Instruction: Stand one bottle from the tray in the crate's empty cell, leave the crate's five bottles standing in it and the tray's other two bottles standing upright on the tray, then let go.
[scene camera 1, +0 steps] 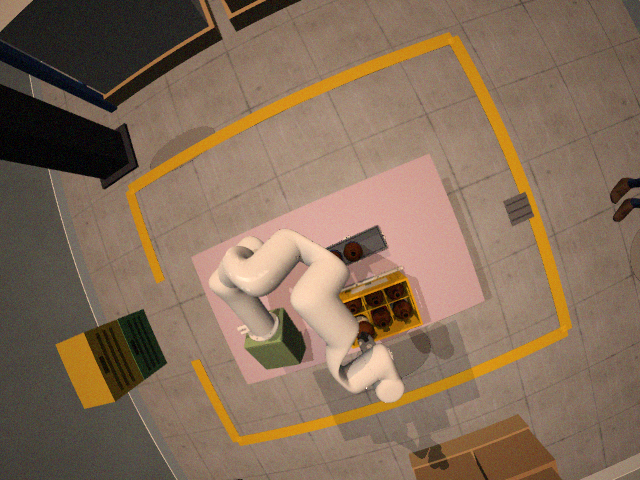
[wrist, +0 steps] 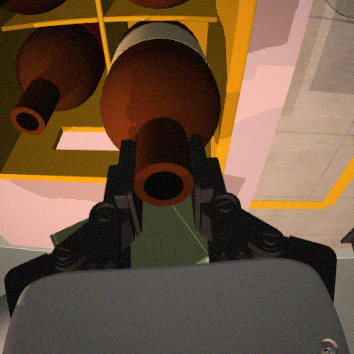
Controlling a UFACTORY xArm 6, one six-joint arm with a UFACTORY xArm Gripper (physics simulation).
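Pixels of known places: gripper, fingertip midpoint: (scene camera 1: 364,337) (wrist: 163,157); arm's base at its link origin: (scene camera 1: 264,326).
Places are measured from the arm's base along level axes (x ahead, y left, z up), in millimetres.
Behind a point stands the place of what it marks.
My gripper (scene camera 1: 366,339) @(y -162, x 333, z 5 mm) (wrist: 163,157) @(y -162, x 333, z 5 mm) is shut on the neck of a brown bottle (scene camera 1: 365,328) @(y -136, x 348, z -5 mm) (wrist: 160,95) @(y -162, x 365, z -6 mm) with a pale band. The bottle is at the yellow crate's (scene camera 1: 416,305) @(y -130, x 548, z -18 mm) (wrist: 240,55) @(y -200, x 381, z -18 mm) corner cell, between divider and outer wall; it looks larger than its neighbour (wrist: 60,65) @(y -81, x 347, z -72 mm) in the wrist view. Its base is hidden, so I cannot tell whether it touches the cell floor. Five brown bottles stand in the other cells, among them one (scene camera 1: 402,310) @(y -143, x 498, z -56 mm) at the far corner. On the grey tray (scene camera 1: 373,240) @(y 132, x 503, z -189 mm) one bottle (scene camera 1: 353,251) @(y 136, x 412, z -34 mm) stands upright; another (scene camera 1: 336,254) @(y 145, x 347, z -85 mm) is partly hidden by the arm.
The arm's green base block (scene camera 1: 276,343) @(y -59, x 41, z 51 mm) stands on the pink mat (scene camera 1: 413,201) @(y 217, x 721, z -194 mm), left of the crate. The white arm passes over the crate's left end and hides part of the tray. Yellow floor tape (scene camera 1: 496,121) surrounds the mat. A brown cabinet (scene camera 1: 511,454) is at lower right.
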